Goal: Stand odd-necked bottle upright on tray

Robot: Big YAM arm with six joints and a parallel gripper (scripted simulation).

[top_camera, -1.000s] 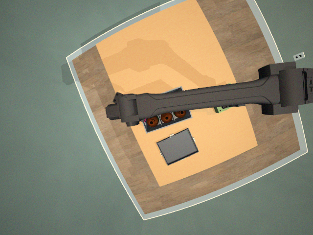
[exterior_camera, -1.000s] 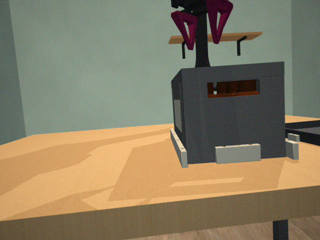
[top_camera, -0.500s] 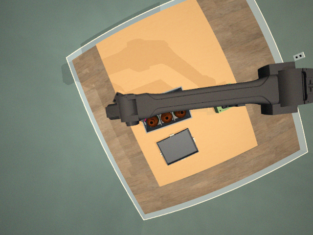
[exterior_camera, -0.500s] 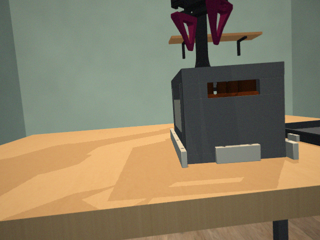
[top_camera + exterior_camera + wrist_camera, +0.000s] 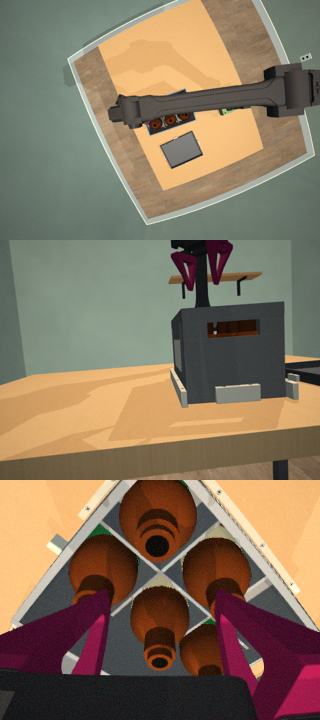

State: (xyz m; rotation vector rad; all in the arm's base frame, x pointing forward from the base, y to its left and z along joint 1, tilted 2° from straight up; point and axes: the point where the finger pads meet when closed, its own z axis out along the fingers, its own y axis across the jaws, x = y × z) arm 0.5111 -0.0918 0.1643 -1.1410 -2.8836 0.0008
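Now: the dark grey crate 14 cm below my hand, 8 cm behind it and 4 cm to the left of it. From my hand the other things lie so: grey tray: 32 cm to the left, 22 cm below, 10 cm behind.
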